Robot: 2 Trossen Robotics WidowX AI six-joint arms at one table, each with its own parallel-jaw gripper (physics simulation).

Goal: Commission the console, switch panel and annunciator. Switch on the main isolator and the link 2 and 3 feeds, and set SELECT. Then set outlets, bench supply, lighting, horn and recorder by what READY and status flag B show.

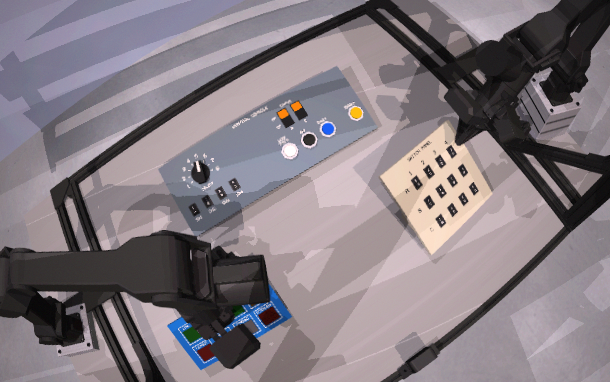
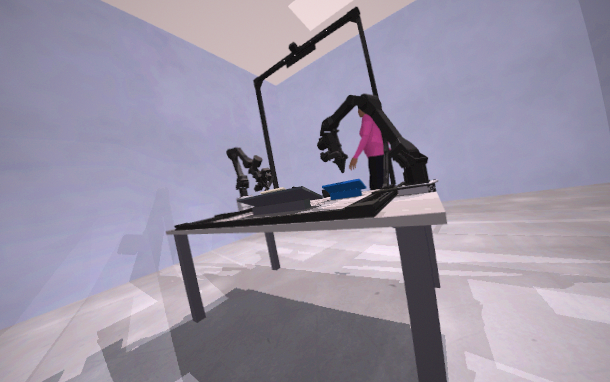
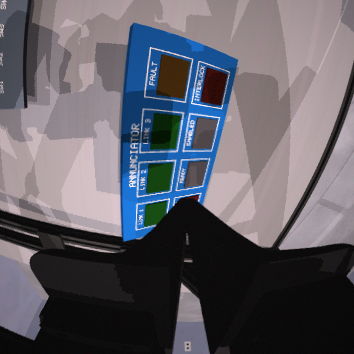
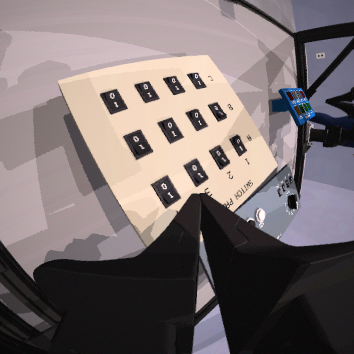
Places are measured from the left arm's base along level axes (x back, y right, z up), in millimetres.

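Pixels of known places: left gripper, fingertip midpoint: (image 1: pixel 216 321) (image 2: pixel 343 173) (image 3: pixel 185 204) (image 4: pixel 325 100); right gripper, fingertip midpoint: (image 1: pixel 456 144) (image 2: pixel 269 188) (image 4: pixel 197 199); left arm's base, origin of the base link: (image 1: pixel 70 329) (image 2: pixel 417 183) (image 4: pixel 310 134); right arm's base, origin of the base link: (image 1: pixel 555 92) (image 2: pixel 244 196).
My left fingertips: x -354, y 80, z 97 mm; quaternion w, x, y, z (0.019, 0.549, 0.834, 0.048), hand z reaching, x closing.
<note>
For each thing: its middle in the pictures, then the offset to it from my left fingertips. "*": a spot on its surface instead.
- grey control console, surface spot: (image 1: pixel 250 145) * dx -137, dy -314, dz -52 mm
- black SELECT knob, body centre: (image 1: pixel 199 172) (image 4: pixel 292 201) dx -32, dy -288, dz -41 mm
- cream switch panel, body centre: (image 4: pixel 177 142) (image 1: pixel 432 186) dx -429, dy -127, dz -80 mm
- blue annunciator, body centre: (image 3: pixel 163 145) (image 1: pixel 228 318) (image 4: pixel 292 107) (image 2: pixel 343 191) dx -2, dy -20, dz -90 mm
- grey READY window, body centre: (image 3: pixel 195 173) dx +9, dy +22, dz -77 mm
- rocker A4, body centre: (image 4: pixel 166 190) (image 1: pixel 451 151) dx -477, dy -158, dz -29 mm
The grey control console (image 1: pixel 250 145) (image 2: pixel 280 204) has a black SELECT knob (image 1: pixel 200 174), its white line near 5, and two status flags (image 1: pixel 284 115) (image 1: pixel 297 106) with orange upper halves. The cream switch panel (image 1: pixel 412 212) (image 4: pixel 125 175) carries three rows of black rockers. The blue annunciator (image 2: pixel 345 189) (image 3: pixel 135 75) shows dark green link lamps and a grey READY window (image 3: pixel 197 174); one lower lamp is partly hidden. My left gripper (image 2: pixel 343 171) (image 3: pixel 185 204) is shut and empty above the annunciator. My right gripper (image 1: pixel 458 142) (image 4: pixel 197 199) is shut and empty by rocker A4 (image 1: pixel 451 151) (image 4: pixel 165 191).
White (image 1: pixel 289 151), black (image 1: pixel 309 139), blue (image 1: pixel 327 129) and yellow (image 1: pixel 356 113) round buttons stand on the console. Four small switches sit below the knob. A black frame (image 1: pixel 225 92) surrounds the work area. A person in pink (image 2: pixel 371 137) stands behind the table.
</note>
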